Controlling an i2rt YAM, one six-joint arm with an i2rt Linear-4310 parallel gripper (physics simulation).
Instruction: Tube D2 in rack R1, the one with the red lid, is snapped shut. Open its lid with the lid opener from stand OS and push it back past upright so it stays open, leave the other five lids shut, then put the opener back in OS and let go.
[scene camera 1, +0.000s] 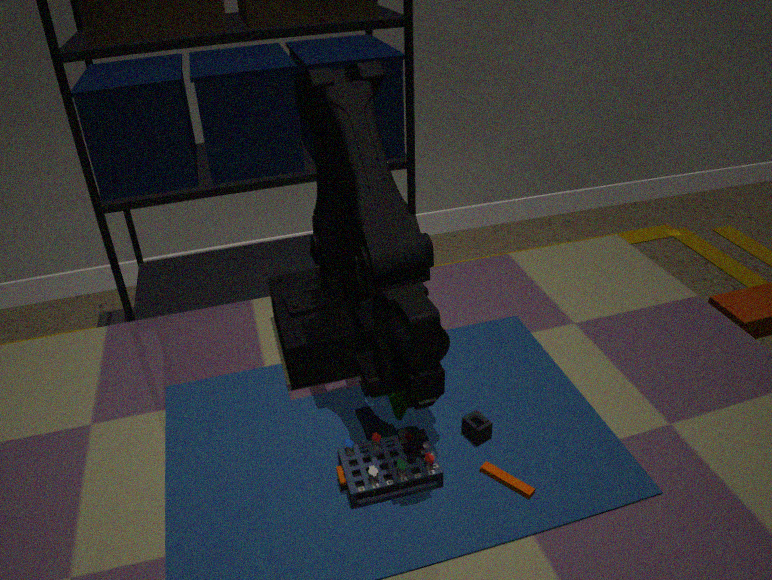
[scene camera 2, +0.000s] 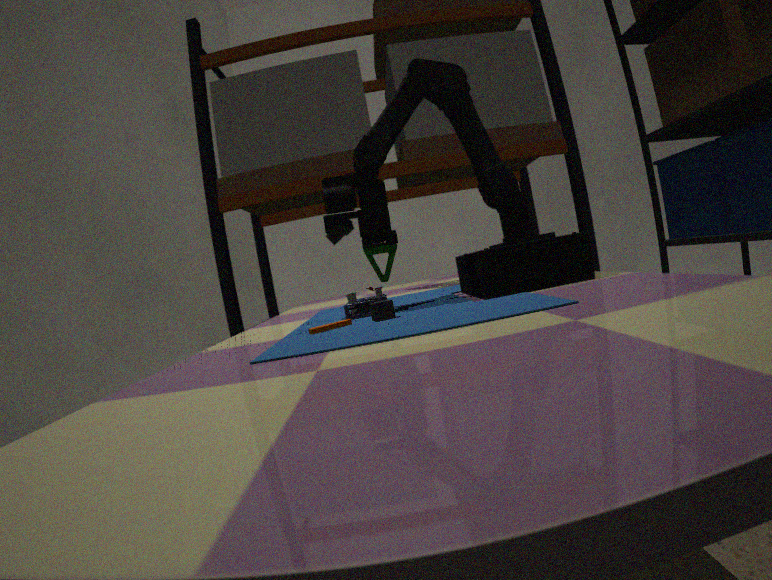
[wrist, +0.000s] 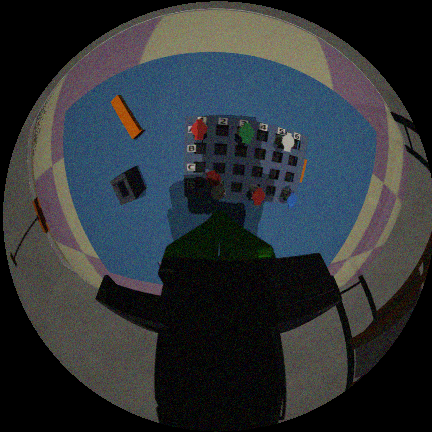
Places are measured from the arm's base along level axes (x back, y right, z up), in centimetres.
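Pixels of known places: gripper, fingertip midpoint: (scene camera 1: 398, 417) (scene camera 2: 384, 281) (wrist: 218, 216); arm's base, link origin: (scene camera 1: 341, 293) (scene camera 2: 519, 244).
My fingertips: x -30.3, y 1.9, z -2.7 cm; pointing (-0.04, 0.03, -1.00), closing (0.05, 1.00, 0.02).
Observation:
For each thing: its top centre in the pictures, then the offset to it from my fingertips. "pt": a spot on its surface instead. Level surfaces: height alone.
- Rack R1, top centre: (wrist: 260, 168) (scene camera 1: 385, 447) (scene camera 2: 364, 286) dx -4.2, dy +3.6, dz -0.4 cm
- Tube D2's red lid, top centre: (wrist: 213, 182) dx -3.1, dy -0.3, dz -0.4 cm
- orange bar, top centre: (wrist: 123, 113) (scene camera 1: 507, 478) (scene camera 2: 329, 324) dx -12.2, dy -10.8, dz -5.2 cm
- blue mat, surface height: dz -6.1 cm
- orange tab, surface spot: (wrist: 303, 171) (scene camera 1: 338, 473) pt dx -3.3, dy +10.3, dz -3.7 cm
Rack R1 (scene camera 1: 394, 494) (wrist: 210, 158) stands on the blue mat. Tube D2's red lid (wrist: 213, 177) shows beside the grey open mouth of its tube (wrist: 218, 191), on the row C side, and looks swung open. In scene camera 2 a small red lid (scene camera 2: 370, 288) sticks out beside a tube top. The other five lids, two red, one green, one white, one blue, look shut. The dark stand OS (scene camera 1: 477, 430) (scene camera 2: 383, 310) (wrist: 137, 181) has an empty-looking slot. An orange bar (scene camera 1: 507, 480) (scene camera 2: 330, 326) (wrist: 127, 117), perhaps the opener, lies flat. My gripper (scene camera 1: 399, 415) (scene camera 2: 385, 280) (wrist: 218, 216) is shut, empty, above the row D side.
The blue mat (scene camera 1: 249, 511) (scene camera 2: 474, 312) (wrist: 325, 100) lies on a checkered table top. An orange tab (scene camera 1: 341, 475) (wrist: 303, 171) is on the rack's column 6 end. The arm's shadow darkens the D1 corner. Shelves with boxes stand behind the arm.

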